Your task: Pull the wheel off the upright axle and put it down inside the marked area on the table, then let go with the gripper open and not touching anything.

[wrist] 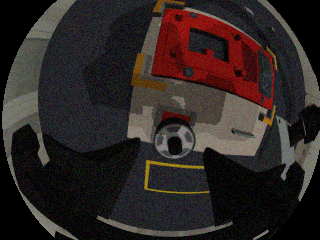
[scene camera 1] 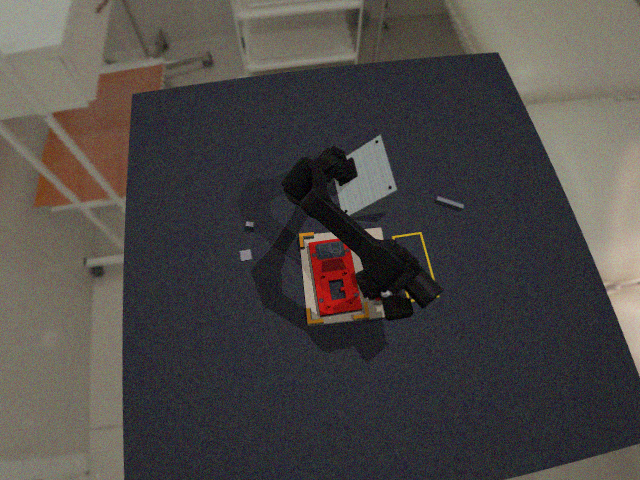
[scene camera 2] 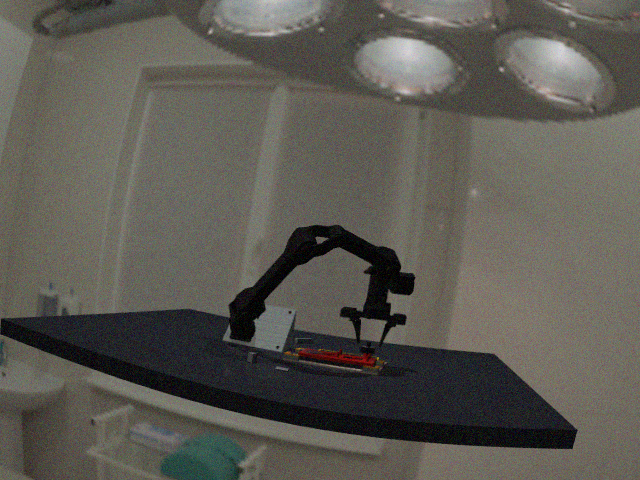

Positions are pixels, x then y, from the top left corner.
Scene:
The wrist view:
gripper: 173,148
wheel: 173,126
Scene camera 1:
gripper: 386,289
pale base plate: 372,309
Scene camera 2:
gripper: 368,345

